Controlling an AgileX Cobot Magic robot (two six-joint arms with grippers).
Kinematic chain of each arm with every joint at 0, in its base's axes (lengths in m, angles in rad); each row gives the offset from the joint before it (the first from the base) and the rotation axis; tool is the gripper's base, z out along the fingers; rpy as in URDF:
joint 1: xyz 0 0 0.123 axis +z
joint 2: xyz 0 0 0 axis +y
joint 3: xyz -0.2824 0 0.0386 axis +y
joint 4: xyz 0.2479 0 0.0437 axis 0.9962 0 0.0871
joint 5: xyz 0 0 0 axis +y
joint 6: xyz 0.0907 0 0.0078 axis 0.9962 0 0.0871
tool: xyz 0 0 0 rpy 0 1.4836 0
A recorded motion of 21 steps. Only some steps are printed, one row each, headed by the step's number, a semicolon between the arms.
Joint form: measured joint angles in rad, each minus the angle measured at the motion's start. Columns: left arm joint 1, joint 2, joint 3, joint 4, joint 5, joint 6; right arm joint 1, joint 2, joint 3, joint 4, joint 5, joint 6.
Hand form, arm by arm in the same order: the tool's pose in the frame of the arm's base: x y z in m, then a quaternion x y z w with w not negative. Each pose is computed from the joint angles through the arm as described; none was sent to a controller.
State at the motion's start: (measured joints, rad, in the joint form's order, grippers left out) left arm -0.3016 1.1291 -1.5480 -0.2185 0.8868 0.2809; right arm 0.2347 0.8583 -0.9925 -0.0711 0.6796 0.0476
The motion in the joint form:
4: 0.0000 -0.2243 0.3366 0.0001 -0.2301 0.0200; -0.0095 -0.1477 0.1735 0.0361 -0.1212 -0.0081
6: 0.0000 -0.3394 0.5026 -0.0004 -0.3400 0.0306; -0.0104 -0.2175 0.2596 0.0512 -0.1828 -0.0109
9: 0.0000 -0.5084 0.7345 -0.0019 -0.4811 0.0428; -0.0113 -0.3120 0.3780 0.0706 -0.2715 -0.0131
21: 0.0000 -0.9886 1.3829 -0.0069 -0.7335 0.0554; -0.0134 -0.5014 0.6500 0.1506 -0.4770 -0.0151
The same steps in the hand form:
4: 0.1553 -0.0609 0.4628 0.20733 0.76175 -0.10553 0.60466; 0.1348 0.0291 0.3743 -0.08322 0.81876 0.05902 0.56500
6: 0.1365 -0.0532 0.4382 0.19781 0.74584 -0.09985 0.62819; 0.1230 0.0272 0.3606 -0.08015 0.80599 0.06741 0.58258
9: 0.1101 -0.0425 0.3983 0.18451 0.72392 -0.09211 0.65834; 0.1085 0.0246 0.3403 -0.07468 0.78704 0.07853 0.60731
21: 0.0597 -0.0218 0.2470 0.15997 0.70231 -0.07739 0.68934; 0.0852 0.0207 0.2861 -0.04691 0.74980 0.11487 0.64992

